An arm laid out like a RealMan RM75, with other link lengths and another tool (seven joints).
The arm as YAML. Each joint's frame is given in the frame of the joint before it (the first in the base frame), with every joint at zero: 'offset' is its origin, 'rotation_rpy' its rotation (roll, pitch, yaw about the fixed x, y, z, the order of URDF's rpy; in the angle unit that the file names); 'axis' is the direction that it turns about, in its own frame. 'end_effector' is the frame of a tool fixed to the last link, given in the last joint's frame.
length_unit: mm
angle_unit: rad
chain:
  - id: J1
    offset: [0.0, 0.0, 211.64]
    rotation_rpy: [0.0, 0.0, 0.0]
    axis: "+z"
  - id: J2
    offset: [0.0, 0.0, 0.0]
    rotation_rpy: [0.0, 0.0, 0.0]
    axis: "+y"
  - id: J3
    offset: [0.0, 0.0, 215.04]
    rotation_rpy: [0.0, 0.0, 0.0]
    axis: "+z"
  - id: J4
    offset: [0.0, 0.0, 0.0]
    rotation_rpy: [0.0, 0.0, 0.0]
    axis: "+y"
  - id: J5
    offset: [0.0, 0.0, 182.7]
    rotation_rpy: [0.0, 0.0, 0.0]
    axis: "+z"
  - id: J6
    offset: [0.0, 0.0, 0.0]
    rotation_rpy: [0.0, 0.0, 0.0]
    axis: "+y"
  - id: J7
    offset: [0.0, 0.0, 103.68]
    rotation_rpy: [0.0, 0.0, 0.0]
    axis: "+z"
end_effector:
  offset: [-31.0, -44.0, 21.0]
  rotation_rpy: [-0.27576, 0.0, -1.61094]
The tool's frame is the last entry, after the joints.
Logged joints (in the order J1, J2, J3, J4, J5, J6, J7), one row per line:
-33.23, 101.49, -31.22, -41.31, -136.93, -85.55, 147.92
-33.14, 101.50, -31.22, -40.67, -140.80, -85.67, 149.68
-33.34, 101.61, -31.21, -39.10, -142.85, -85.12, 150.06
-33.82, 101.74, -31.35, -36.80, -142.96, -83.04, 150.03
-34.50, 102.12, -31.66, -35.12, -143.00, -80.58, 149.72
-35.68, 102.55, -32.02, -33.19, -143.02, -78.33, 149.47
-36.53, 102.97, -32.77, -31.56, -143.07, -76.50, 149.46
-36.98, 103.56, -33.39, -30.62, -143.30, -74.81, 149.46
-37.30, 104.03, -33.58, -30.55, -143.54, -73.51, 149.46
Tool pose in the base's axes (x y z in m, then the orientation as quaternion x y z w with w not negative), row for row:
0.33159, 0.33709, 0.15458, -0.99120, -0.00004, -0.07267, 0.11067
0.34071, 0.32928, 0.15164, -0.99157, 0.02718, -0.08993, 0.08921
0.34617, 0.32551, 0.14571, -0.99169, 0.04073, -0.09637, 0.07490
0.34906, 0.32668, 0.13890, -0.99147, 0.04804, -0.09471, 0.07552
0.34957, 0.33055, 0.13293, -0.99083, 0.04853, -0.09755, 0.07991
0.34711, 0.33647, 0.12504, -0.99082, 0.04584, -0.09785, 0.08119
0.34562, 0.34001, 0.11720, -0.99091, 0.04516, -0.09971, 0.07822
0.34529, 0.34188, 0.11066, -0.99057, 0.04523, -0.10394, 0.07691
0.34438, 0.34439, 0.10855, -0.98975, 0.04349, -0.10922, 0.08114
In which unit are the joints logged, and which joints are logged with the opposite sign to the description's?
The joints are logged in degrees. Opposite sign: J1.
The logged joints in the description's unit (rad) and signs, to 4 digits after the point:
0.5800, 1.7713, -0.5449, -0.7210, -2.3899, -1.4931, 2.5817
0.5784, 1.7715, -0.5449, -0.7098, -2.4574, -1.4952, 2.6124
0.5819, 1.7734, -0.5447, -0.6824, -2.4932, -1.4856, 2.6190
0.5903, 1.7757, -0.5472, -0.6423, -2.4951, -1.4493, 2.6185
0.6021, 1.7823, -0.5526, -0.6130, -2.4958, -1.4064, 2.6131
0.6227, 1.7898, -0.5589, -0.5793, -2.4962, -1.3671, 2.6087
0.6376, 1.7972, -0.5719, -0.5508, -2.4970, -1.3352, 2.6086
0.6454, 1.8075, -0.5828, -0.5344, -2.5011, -1.3057, 2.6086
0.6510, 1.8157, -0.5861, -0.5332, -2.5052, -1.2830, 2.6086

